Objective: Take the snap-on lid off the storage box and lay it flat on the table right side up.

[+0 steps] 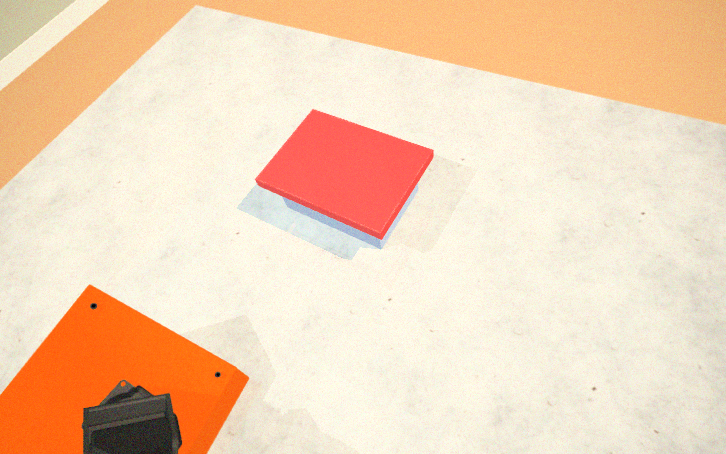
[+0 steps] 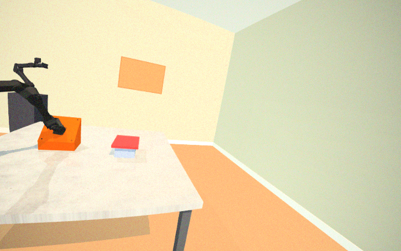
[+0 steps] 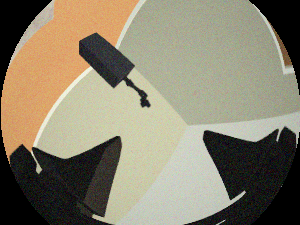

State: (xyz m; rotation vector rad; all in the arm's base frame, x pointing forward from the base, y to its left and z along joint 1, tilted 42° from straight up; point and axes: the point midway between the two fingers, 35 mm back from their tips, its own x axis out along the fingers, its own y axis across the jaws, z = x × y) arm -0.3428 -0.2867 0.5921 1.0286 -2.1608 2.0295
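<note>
Right now my gripper tip is 800 mm short of the red lid, 610 mm to the right of it and 320 mm above it. Also, from my gripper tip: storage box (800 mm ahead, 610 mm to the left, 360 mm below).
</note>
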